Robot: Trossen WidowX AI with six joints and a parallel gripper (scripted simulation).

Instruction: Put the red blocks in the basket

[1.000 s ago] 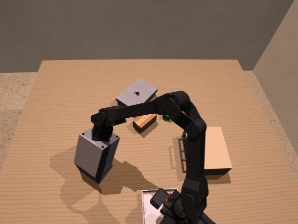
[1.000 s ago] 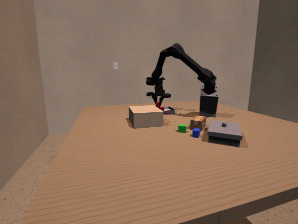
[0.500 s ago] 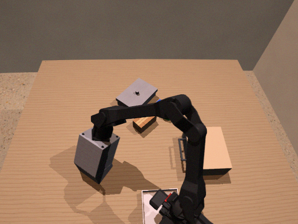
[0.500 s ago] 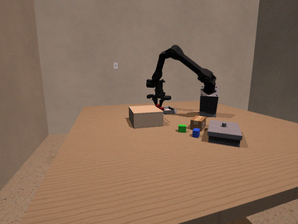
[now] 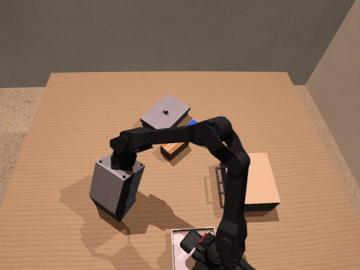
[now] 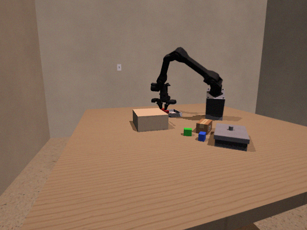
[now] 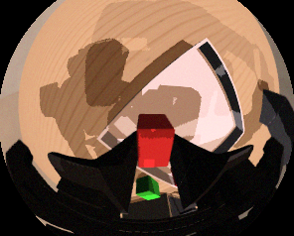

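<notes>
Now: hand 3 cm past the white tray, 3 cm to the right of it and 4 cm above it. The rest, counted from my hand: tan drawer cabinet (20 cm ahead, 25 cm to the left, 1 cm below); drawer (17 cm ahead, 25 cm to the left, 1 cm below); brown crate (6 cm behind, 43 cm to the left, 2 cm below).
</notes>
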